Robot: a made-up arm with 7 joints.
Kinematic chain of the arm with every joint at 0, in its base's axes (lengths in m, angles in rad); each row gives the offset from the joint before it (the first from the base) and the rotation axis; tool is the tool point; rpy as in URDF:
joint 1: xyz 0 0 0.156 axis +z
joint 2: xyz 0 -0.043 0.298 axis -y
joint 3: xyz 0 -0.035 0.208 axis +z
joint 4: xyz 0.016 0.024 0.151 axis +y
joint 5: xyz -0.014 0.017 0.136 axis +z
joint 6: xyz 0 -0.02 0.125 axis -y
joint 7: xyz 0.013 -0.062 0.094 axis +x
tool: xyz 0 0 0 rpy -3.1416 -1.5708 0
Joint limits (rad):
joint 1: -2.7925..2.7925
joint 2: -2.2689..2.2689
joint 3: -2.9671..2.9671
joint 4: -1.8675..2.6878
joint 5: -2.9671..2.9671
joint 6: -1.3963..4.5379
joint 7: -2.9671..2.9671
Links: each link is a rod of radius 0.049 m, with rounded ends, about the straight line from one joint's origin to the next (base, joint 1, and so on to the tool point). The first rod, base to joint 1, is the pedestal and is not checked.
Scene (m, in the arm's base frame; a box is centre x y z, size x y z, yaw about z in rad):
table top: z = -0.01
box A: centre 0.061 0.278 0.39 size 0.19 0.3 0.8 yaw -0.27
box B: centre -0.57 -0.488 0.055 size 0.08 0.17 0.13 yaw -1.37
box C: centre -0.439 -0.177 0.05 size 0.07 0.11 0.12 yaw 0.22
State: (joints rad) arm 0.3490 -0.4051 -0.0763 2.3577 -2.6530 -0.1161 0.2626
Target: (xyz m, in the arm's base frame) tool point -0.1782 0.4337 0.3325
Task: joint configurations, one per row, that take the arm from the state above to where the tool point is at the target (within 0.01 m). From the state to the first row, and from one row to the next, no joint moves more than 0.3 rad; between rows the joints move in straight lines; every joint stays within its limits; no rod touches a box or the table.
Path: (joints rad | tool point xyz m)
1: 0.2359 -0.2127 0.0427 2.1186 -2.7577 -0.2405 0.4387 | 0.3725 0.1317 0.6178
2: 0.1227 -0.0203 0.1618 1.8795 -2.8624 -0.3650 0.6147 | 0.3396 0.1297 0.7781
3: 0.0096 0.1720 0.2808 1.6404 -2.9671 -0.4894 0.7908 | 0.2362 0.1314 0.9199
4: -0.0404 0.3431 0.4245 1.5987 -2.7170 -0.4261 0.7652 | 0.1290 0.1515 0.9687
5: -0.0904 0.5141 0.5682 1.5570 -2.4669 -0.3627 0.7397 | 0.0153 0.1790 0.9869
6: -0.1403 0.6851 0.7119 1.5153 -2.2168 -0.2993 0.7141 | -0.0961 0.2147 0.9738
7: -0.2332 0.9003 0.9404 1.5683 -2.3520 -0.2385 0.6012 | -0.1940 0.3138 0.8595
8: -0.3261 1.1155 1.1688 1.6213 -2.4872 -0.1778 0.4884 | -0.2423 0.3966 0.7000
9: -0.4191 1.3307 1.3973 1.6744 -2.6224 -0.1170 0.3755 | -0.2346 0.4422 0.5154
10: -0.5120 1.5459 1.6257 1.7274 -2.7575 -0.0562 0.2626 | -0.1782 0.4337 0.3325

